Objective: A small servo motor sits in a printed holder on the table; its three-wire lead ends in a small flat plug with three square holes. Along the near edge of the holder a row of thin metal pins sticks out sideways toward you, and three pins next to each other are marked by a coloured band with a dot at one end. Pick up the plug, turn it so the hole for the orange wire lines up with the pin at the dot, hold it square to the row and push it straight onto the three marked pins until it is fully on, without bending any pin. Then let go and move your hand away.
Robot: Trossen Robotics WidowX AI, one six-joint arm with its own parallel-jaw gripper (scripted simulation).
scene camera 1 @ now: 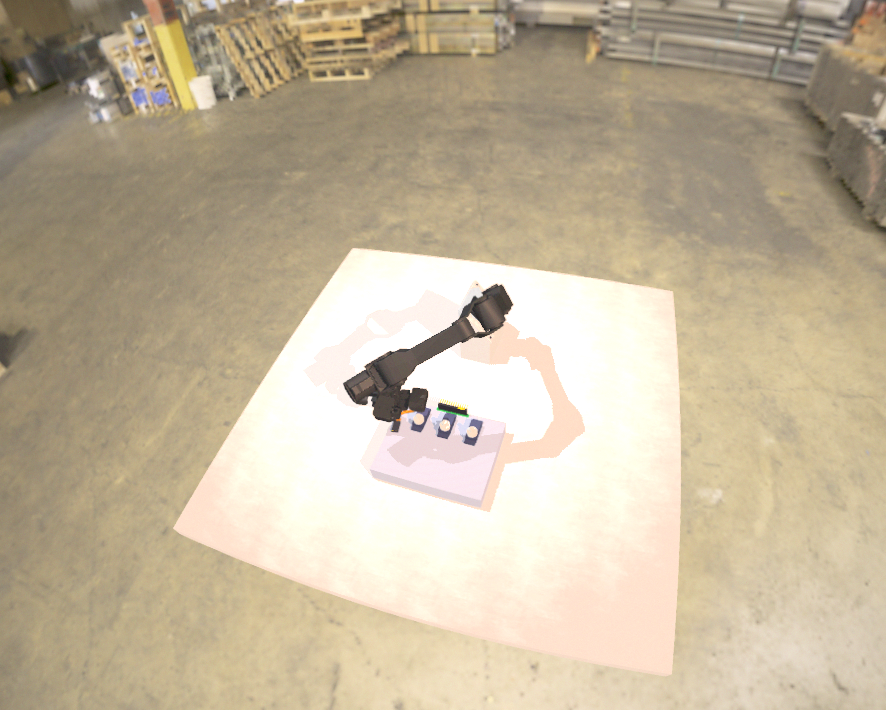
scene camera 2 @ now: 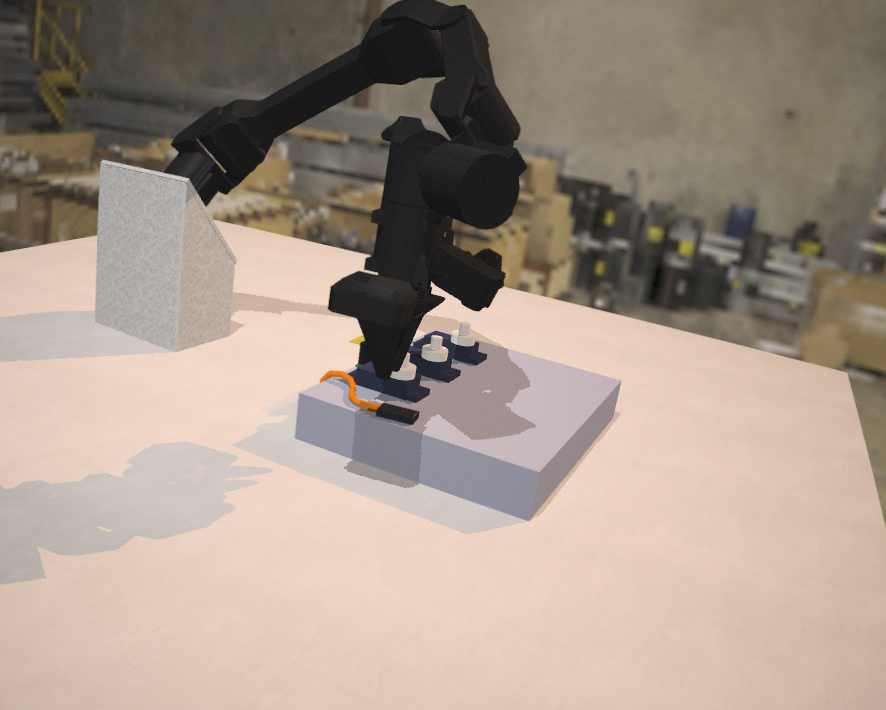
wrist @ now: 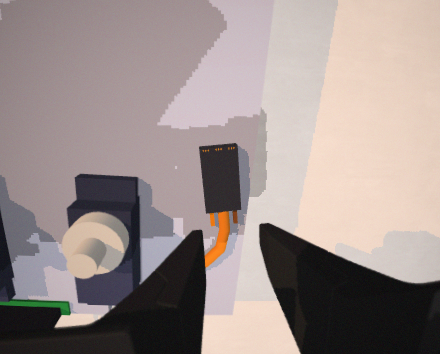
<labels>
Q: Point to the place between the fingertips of the gripper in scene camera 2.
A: At 388, 374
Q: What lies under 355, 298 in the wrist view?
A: The gripper.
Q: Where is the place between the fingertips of the gripper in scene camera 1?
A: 395, 414
</labels>
